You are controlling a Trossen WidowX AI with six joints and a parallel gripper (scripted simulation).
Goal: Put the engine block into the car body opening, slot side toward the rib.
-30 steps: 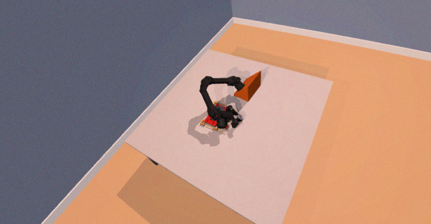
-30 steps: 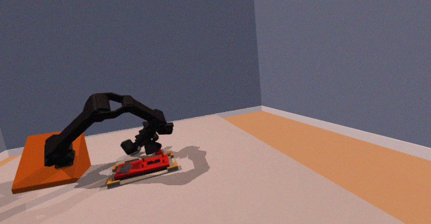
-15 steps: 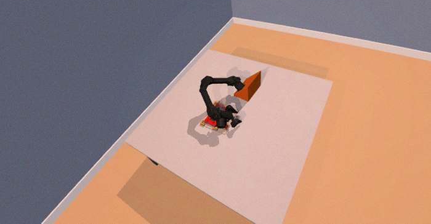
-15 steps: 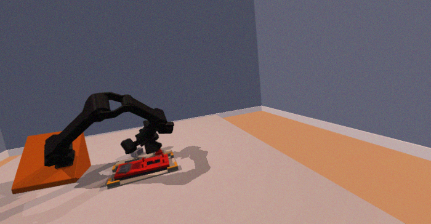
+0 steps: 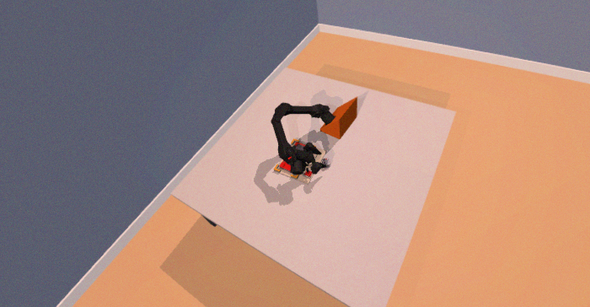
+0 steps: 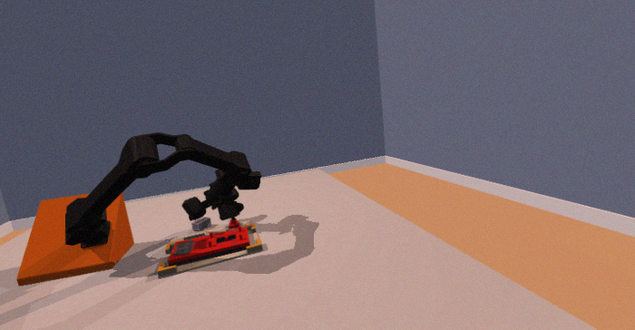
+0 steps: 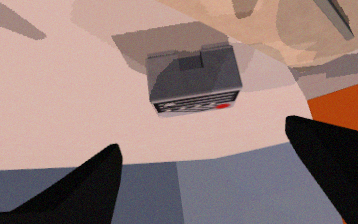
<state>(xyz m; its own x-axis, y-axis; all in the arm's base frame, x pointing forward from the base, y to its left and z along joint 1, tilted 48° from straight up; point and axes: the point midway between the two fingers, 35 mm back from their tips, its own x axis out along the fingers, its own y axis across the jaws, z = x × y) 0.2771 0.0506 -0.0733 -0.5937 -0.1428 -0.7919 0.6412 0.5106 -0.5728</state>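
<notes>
Right now the grey engine block is 4 cm below my gripper tip. The rest, counted from my gripper tip: grey clamp cradle: 5 cm ahead, 15 cm to the right, 4 cm below.
</notes>
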